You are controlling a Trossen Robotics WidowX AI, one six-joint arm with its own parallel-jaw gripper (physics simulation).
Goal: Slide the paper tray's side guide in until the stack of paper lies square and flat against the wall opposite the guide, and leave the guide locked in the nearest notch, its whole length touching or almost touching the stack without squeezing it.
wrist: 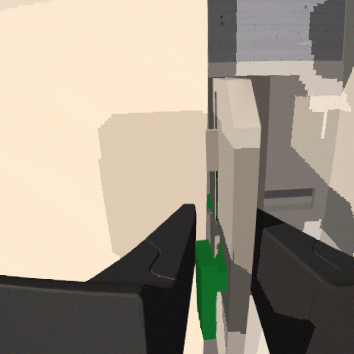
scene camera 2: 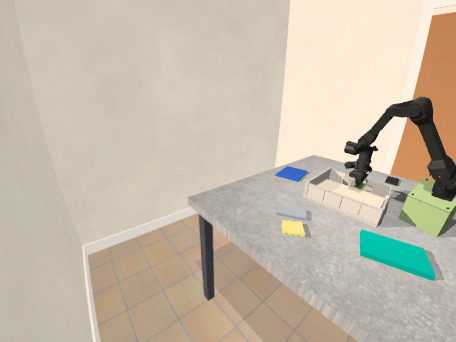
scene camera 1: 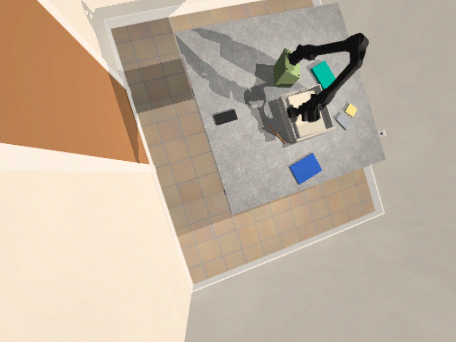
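Note:
The beige tray stands on the table, holding a cream paper stack. In the wrist view the side guide is an upright beige plate running along the stack's straight edge, which looks parallel to it. The stack's edge reaches the guide's near face, touching or almost touching. A green latch sits at the guide's stack side. My gripper is shut on the guide, one finger each side. The notch engagement and the contact at the opposite wall are hidden.
A blue pad, a grey block, a yellow pad, a teal block and a black block lie around the tray. The arm's green base stands beside it.

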